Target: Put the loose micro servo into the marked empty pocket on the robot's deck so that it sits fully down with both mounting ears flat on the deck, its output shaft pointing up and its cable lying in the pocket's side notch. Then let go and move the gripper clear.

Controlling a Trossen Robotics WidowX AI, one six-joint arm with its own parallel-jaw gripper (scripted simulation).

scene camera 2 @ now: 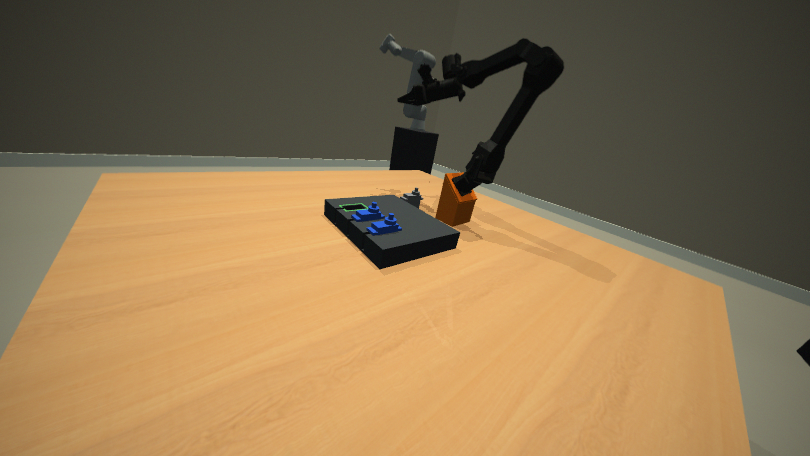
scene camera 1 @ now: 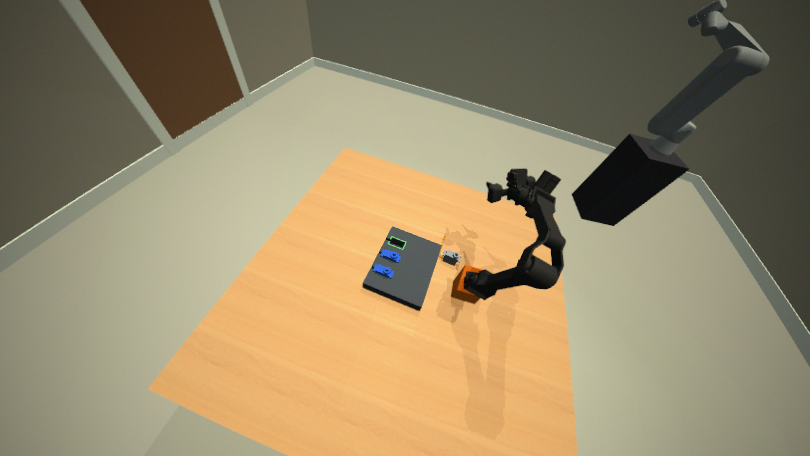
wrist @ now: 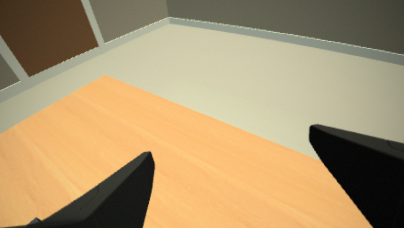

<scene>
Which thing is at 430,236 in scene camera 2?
A dark deck.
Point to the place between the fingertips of the gripper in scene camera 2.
400,100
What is the gripper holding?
Nothing.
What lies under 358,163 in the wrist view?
The gripper.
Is the gripper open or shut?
Open.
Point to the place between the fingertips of the gripper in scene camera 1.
496,180
</scene>
